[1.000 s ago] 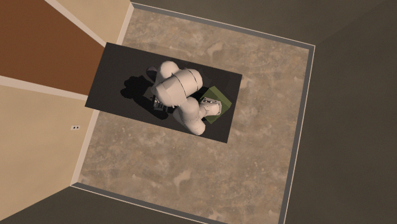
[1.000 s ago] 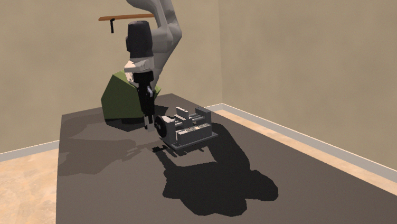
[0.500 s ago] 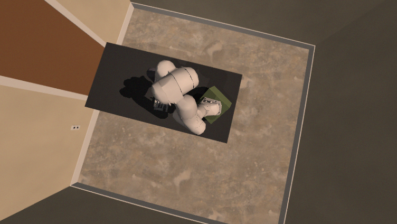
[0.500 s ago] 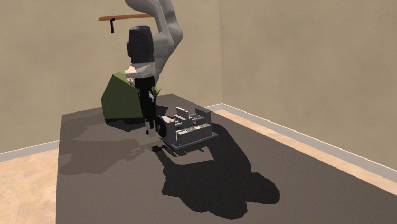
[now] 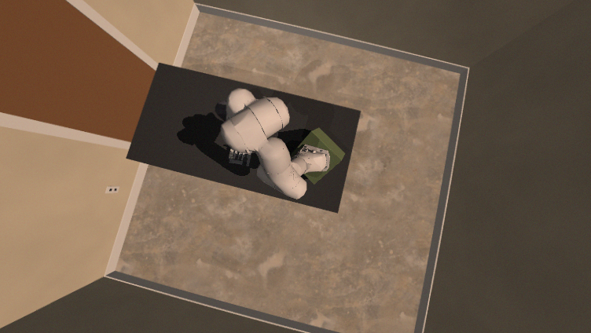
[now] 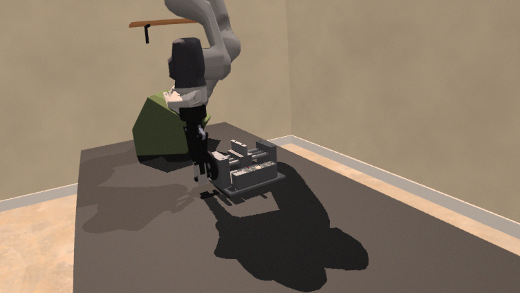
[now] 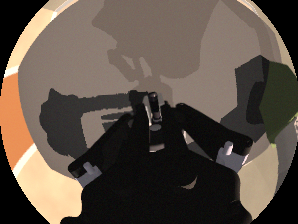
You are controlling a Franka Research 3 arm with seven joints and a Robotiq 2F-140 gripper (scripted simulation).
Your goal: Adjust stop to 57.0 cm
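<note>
Right now the handwheel is 20 mm to the left of my hand and 10 mm below it. The rest, counted from my hand: grey stop fixture: 130 mm to the left, 30 mm above, 20 mm ahead.
</note>
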